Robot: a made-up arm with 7 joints.
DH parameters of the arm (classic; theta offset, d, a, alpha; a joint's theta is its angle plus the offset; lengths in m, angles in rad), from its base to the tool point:
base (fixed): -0.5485 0 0.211 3.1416
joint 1: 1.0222 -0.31 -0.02 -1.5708
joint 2: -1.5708 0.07 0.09 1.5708
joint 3: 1.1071 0 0.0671 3.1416
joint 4: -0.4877 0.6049 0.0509 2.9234
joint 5: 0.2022 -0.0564 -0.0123 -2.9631
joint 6: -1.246 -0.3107 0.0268 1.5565
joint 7: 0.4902 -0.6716 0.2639 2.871
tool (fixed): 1.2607 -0.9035 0 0
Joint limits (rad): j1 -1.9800..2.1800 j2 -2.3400..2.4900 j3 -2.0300..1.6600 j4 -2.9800..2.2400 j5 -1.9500..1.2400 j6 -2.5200..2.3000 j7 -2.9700..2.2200
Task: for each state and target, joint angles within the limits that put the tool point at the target. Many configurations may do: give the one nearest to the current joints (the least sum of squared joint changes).
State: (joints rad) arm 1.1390 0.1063 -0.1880 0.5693 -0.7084 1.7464 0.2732
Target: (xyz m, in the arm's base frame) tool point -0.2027 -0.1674 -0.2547
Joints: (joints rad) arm 1.3882 -0.1682 -0.1618 0.7422 -1.1835 1.8949 -0.6223
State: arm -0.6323 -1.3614 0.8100 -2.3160 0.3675 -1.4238 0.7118
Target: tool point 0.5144 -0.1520 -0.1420
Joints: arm -0.7572 -1.2733 0.8279 -2.3831 0.2285 -1.3779 1.4632
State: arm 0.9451 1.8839 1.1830 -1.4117 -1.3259 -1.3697 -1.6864
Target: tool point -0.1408 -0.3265 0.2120
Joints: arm 0.9295 1.0805 1.0408 -1.1658 -1.2221 -1.1530 -2.3053
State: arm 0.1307 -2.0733 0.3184 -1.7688 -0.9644 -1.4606 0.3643
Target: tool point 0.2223 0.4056 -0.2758
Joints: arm 0.7171 -2.1204 0.4668 -1.9137 -0.8670 -1.5827 0.5463
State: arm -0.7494 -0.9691 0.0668 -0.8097 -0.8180 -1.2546 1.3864
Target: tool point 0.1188 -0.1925 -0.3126
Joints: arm -0.7959 -0.6315 -0.0449 -0.5684 -1.0563 -1.1069 1.7997
